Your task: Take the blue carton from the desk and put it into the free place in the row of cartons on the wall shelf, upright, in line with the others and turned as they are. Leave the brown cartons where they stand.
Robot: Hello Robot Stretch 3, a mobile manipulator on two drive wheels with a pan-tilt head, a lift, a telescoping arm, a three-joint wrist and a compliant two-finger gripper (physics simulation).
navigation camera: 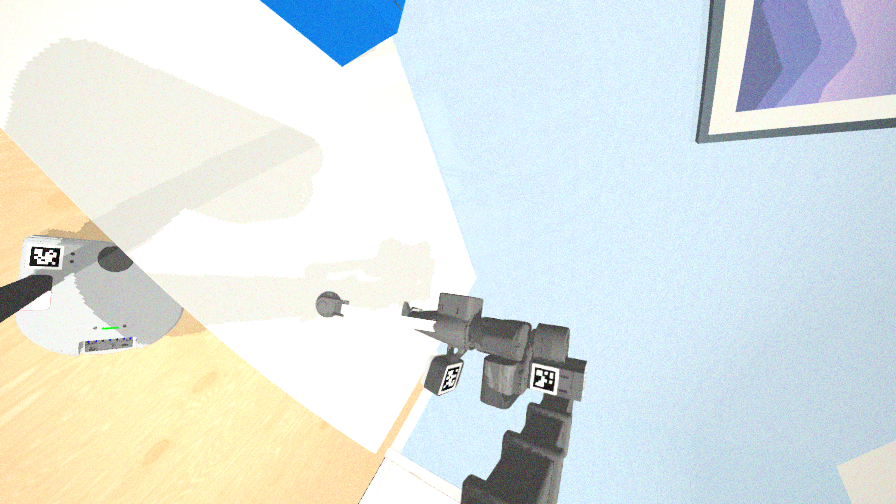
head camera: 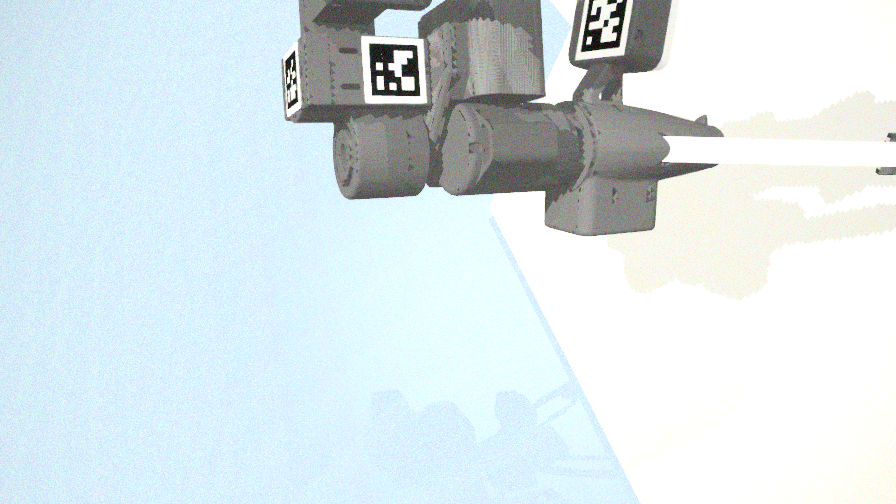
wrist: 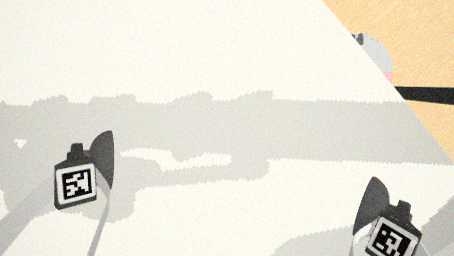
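Pixels of known places: gripper, fingertip midpoint: (navigation camera: pixel 365 306); robot's base at its link origin: (navigation camera: pixel 117 257).
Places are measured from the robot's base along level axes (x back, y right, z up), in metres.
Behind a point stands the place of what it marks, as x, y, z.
Observation:
The blue carton (navigation camera: pixel 350 28) @(-0.511, 0.248, 0.824) shows in part at the top edge of the navigation view, on the white desk (navigation camera: pixel 375 156) @(-0.333, 0.440, 0.720) (head camera: pixel 720 376) @(-0.223, 0.550, 0.720) (wrist: pixel 175 50). My gripper (wrist: pixel 234 173) @(0.021, 0.325, 0.878) (navigation camera: pixel 338 305) is open over the bare desk top, its two fingertips wide apart in the wrist view with the desk and shadows between them. It is well apart from the carton, which does not show in the wrist view or the head view. The wall shelf and the brown cartons do not show clearly in any view.
A pale blue wall (head camera: pixel 187 313) @(-0.142, 1.021, 1.259) (navigation camera: pixel 595 219) @(-0.248, 0.922, 1.209) stands along the desk, close to my wrist and arm. A framed picture (navigation camera: pixel 703 75) @(-0.513, 0.665, 1.447) hangs on it. My base (navigation camera: pixel 144 307) @(0.135, 0.071, 0.160) stands on the wooden floor (navigation camera: pixel 187 401) @(0.531, 0.212, 0.000), partly hidden by the desk's edge. A cream patch (navigation camera: pixel 874 470) @(0.698, 1.714, 2.437) shows at the lower right.

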